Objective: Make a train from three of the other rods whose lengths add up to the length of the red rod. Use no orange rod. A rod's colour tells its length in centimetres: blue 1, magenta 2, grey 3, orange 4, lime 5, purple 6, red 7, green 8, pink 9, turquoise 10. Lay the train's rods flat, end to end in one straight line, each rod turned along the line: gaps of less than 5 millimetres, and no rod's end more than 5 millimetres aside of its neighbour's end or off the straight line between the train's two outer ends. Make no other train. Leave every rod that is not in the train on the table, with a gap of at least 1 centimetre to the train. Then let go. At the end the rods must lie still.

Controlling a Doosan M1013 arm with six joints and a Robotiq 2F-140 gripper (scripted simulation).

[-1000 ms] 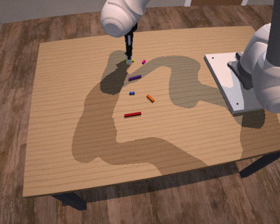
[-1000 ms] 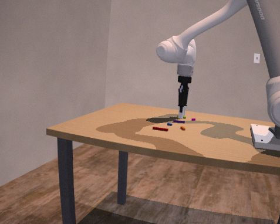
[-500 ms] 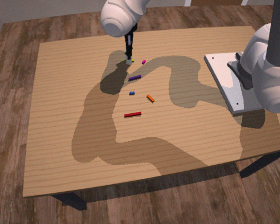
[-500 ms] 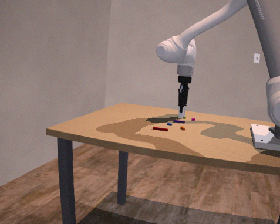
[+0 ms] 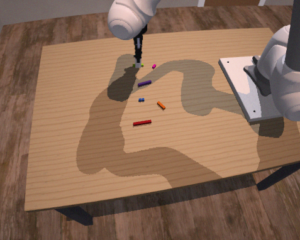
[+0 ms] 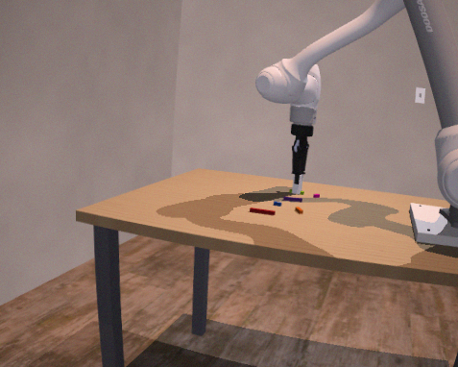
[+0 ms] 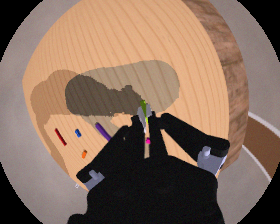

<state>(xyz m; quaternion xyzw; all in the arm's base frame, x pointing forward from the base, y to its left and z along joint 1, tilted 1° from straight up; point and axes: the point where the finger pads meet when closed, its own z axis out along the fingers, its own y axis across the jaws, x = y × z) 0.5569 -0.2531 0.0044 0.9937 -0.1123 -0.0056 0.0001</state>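
Right now the lime rod is 3 cm below my hand. Round my hand: orange rod 25 cm to the left, 3 cm below, 3 cm behind; magenta rod 7 cm behind, 3 cm to the left, 3 cm below; purple rod 12 cm to the left, 3 cm below.
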